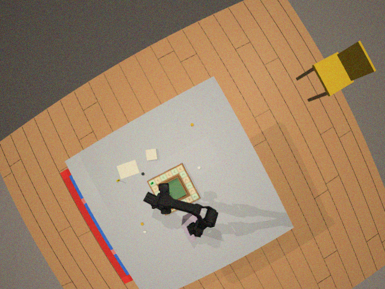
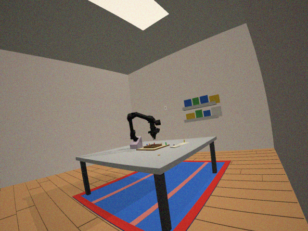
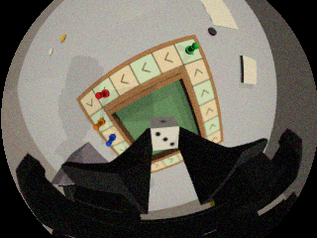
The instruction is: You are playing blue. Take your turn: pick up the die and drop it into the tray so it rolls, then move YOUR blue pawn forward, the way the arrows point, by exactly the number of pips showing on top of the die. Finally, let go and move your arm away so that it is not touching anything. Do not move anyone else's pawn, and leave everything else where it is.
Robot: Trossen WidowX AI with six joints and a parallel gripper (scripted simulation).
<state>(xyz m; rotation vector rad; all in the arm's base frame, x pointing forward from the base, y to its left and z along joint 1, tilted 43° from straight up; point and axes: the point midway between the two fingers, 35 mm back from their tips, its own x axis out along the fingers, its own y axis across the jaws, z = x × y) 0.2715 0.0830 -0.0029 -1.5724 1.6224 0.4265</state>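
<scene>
Now: the blue pawn 12 cm behind my gripper tip, 2 cm to the right of it and 7 cm below it. Round my gripper tip: red pawn (8 cm behind, 7 cm to the left, 7 cm below); then white die (right at my gripper tip); then green tray (1 cm behind, 4 cm to the right, 10 cm below).
</scene>
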